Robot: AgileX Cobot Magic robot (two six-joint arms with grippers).
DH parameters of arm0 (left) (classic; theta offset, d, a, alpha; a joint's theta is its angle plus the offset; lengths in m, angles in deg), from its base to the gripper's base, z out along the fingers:
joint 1: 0 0.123 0 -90
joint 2: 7.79 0 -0.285 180
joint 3: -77.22 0 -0.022 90
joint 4: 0 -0.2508 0 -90
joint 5: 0 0 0.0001 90
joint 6: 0 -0.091 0 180
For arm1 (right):
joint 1: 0 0.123 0 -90
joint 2: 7.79 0 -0.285 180
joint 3: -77.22 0 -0.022 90
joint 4: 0 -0.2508 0 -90
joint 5: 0 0 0.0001 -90
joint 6: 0 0.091 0 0
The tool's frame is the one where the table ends.
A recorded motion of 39 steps. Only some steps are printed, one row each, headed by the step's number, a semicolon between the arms.
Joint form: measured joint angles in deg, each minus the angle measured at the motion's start. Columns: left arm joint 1, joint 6, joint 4, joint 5, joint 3, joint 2; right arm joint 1, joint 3, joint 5, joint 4, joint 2, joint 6.
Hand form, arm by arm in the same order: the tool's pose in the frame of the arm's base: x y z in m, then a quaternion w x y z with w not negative. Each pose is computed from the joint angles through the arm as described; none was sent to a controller.
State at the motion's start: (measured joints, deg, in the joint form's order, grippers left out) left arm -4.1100 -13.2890 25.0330 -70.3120 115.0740 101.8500; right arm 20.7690 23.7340 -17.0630 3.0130 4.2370 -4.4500
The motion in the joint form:
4: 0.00 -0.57 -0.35 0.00 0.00 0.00; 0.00 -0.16 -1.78 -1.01 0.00 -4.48
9: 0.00 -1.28 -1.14 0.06 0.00 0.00; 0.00 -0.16 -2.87 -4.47 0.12 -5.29
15: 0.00 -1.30 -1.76 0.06 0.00 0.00; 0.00 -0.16 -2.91 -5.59 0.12 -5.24
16: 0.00 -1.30 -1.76 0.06 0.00 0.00; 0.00 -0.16 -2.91 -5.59 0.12 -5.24
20: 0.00 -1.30 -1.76 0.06 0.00 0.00; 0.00 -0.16 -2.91 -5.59 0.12 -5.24
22: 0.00 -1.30 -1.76 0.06 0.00 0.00; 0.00 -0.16 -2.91 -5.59 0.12 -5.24
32: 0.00 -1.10 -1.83 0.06 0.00 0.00; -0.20 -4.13 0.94 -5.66 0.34 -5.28
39: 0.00 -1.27 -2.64 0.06 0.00 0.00; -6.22 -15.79 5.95 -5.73 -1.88 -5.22
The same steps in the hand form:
4: 0.3770 -0.0630 0.4263 0.33427 0.14157 0.91303 -0.18599; 0.0296 0.0101 0.3144 0.73772 -0.17903 0.64813 0.06036
9: 0.3773 -0.0619 0.4259 0.33575 0.14740 0.91333 -0.17711; 0.0295 0.0120 0.3126 0.72841 -0.17418 0.65753 0.08209
15: 0.3775 -0.0611 0.4255 0.33566 0.14780 0.91433 -0.17175; 0.0293 0.0126 0.3125 0.72714 -0.17027 0.65874 0.09133
16: 0.3775 -0.0611 0.4255 0.33566 0.14780 0.91433 -0.17175; 0.0293 0.0126 0.3125 0.72714 -0.17027 0.65874 0.09133
20: 0.3775 -0.0611 0.4255 0.33566 0.14780 0.91433 -0.17175; 0.0293 0.0126 0.3125 0.72714 -0.17027 0.65874 0.09133
22: 0.3775 -0.0611 0.4255 0.33566 0.14780 0.91433 -0.17175; 0.0293 0.0126 0.3125 0.72714 -0.17027 0.65874 0.09133
32: 0.3775 -0.0610 0.4255 0.33534 0.14623 0.91470 -0.17174; 0.0375 0.0153 0.2967 0.72532 -0.16826 0.66151 0.08950
39: 0.3777 -0.0599 0.4250 0.33542 0.14789 0.91577 -0.16430; 0.0510 0.0141 0.2399 0.70212 -0.13597 0.69720 0.04955

